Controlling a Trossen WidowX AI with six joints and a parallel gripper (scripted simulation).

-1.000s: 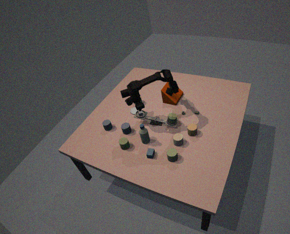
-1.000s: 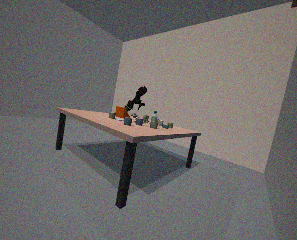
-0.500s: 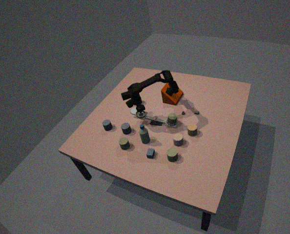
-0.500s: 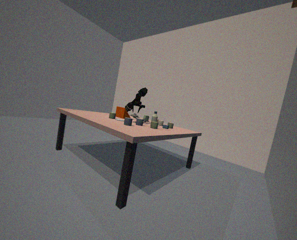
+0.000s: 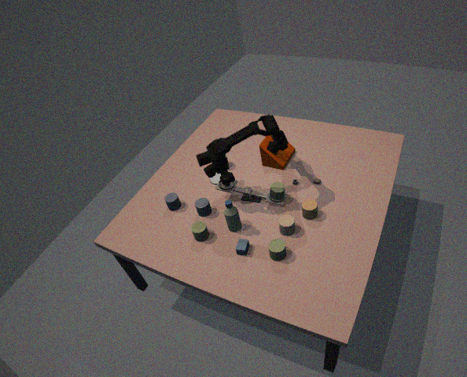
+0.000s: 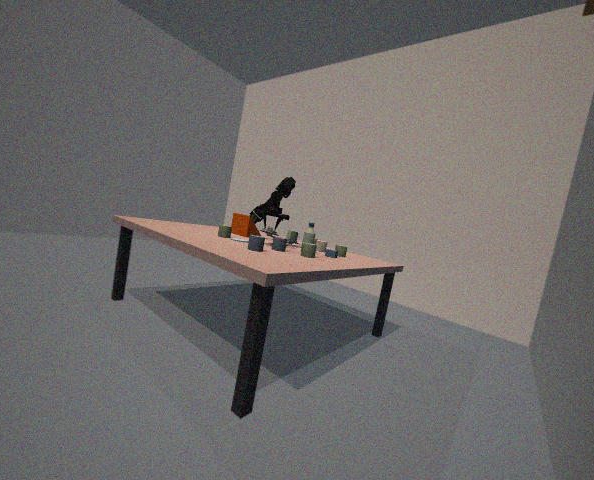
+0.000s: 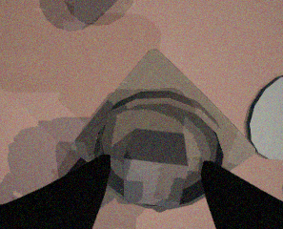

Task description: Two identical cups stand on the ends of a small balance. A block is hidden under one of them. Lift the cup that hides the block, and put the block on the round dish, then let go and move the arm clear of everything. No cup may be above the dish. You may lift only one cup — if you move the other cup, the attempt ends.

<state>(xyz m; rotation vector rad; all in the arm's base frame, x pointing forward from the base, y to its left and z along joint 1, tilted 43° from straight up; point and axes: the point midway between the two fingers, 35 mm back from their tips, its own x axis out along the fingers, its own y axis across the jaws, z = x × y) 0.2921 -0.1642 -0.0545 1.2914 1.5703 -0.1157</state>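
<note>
Now: gripper tip 11 cm to the left of the pale round dish, 11 cm past it and 8 cm above it. From my gripper tip the other things lie so: bottle (20 cm ahead, 11 cm to the left, 2 cm above); grey block (right at my gripper tip).
</note>
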